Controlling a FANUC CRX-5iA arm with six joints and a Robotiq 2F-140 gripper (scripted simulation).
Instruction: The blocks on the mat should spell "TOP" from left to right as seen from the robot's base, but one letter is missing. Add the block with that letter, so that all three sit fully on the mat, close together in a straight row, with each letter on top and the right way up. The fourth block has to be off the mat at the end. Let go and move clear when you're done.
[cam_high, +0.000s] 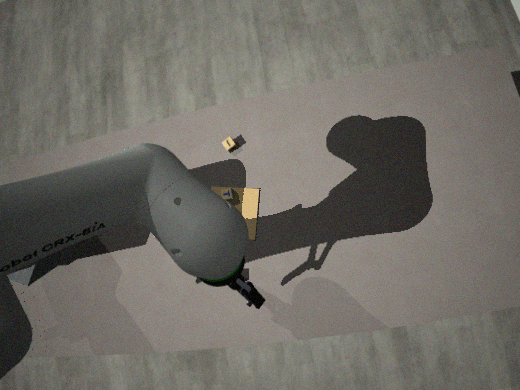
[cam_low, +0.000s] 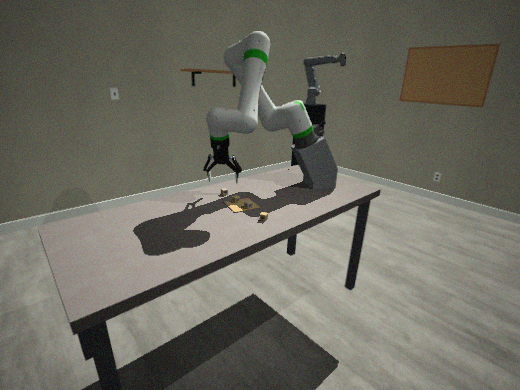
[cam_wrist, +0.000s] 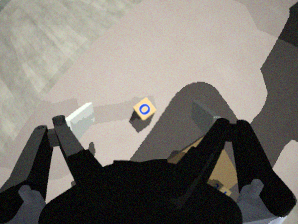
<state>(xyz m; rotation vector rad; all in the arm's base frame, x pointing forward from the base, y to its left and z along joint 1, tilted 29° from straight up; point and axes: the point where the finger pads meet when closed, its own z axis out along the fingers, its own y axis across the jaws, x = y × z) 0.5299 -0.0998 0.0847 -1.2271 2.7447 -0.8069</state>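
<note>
The O block is 7 cm below my hand and 1 cm behind it. Round my hand: P block 13 cm to the left, 7 cm below; then mat 18 cm to the left, 8 cm below.
</note>
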